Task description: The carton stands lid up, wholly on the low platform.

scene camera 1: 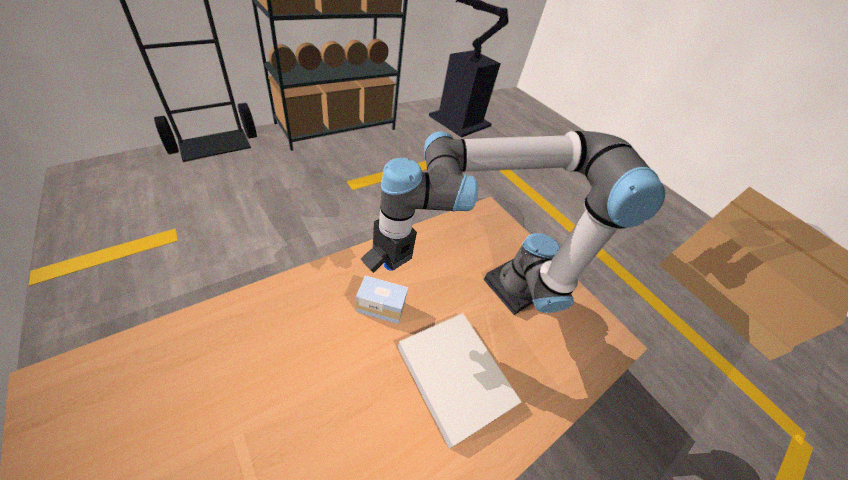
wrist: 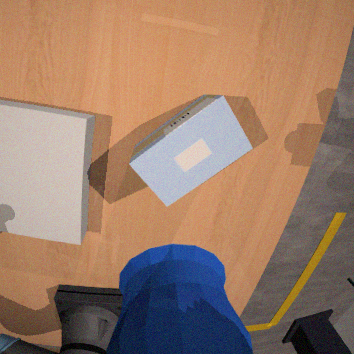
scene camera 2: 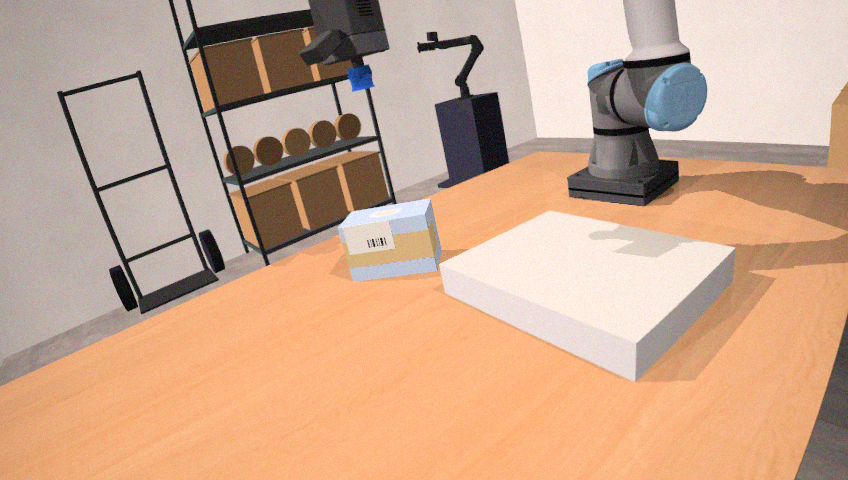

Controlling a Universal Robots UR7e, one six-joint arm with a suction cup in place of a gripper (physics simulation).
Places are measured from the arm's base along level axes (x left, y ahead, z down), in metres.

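Pixels of known places: end effector, tool point: (wrist: 172,284) (scene camera 2: 363,88); arm's base, origin of the base link: (scene camera 1: 518,280) (wrist: 92,321) (scene camera 2: 623,168).
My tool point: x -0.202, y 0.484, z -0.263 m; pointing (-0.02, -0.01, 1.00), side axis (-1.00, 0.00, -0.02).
For each thing: its top centre in the pictures, then the offset to it from my tool point. Level surfaces: height alone.
- carton, middle of its top: (wrist: 192,155) (scene camera 2: 385,212) (scene camera 1: 382,291) dx -0.045, dy -0.022, dz +0.209 m
- low platform, middle of its top: (scene camera 2: 580,256) (scene camera 1: 458,371) dx +0.287, dy -0.053, dz +0.261 m
- wooden table, its level: dz +0.309 m
The carton (scene camera 1: 386,309) (scene camera 2: 404,245) (wrist: 222,127) is a pale blue box with a tan band and a barcode label on one side. It stands upright on the table beside the platform, apart from it, with a blue face bearing a small pale label on top. The low platform (scene camera 1: 443,371) (scene camera 2: 553,267) (wrist: 40,165) is a flat white slab, and no carton is on it. My gripper, a blue suction cup (scene camera 1: 387,266) (scene camera 2: 360,78) (wrist: 172,257), is open and holds nothing. It hangs above the carton's level, apart from it.
The wooden table (scene camera 1: 178,356) (scene camera 2: 267,368) (wrist: 165,60) bears both things. The arm's base (scene camera 1: 511,288) (scene camera 2: 621,184) stands on it behind the platform. A shelf rack (scene camera 1: 333,16), a hand truck (scene camera 1: 214,145) and a dark pedestal (scene camera 1: 467,89) stand beyond the table. A large cardboard box (scene camera 1: 791,285) is at the right.
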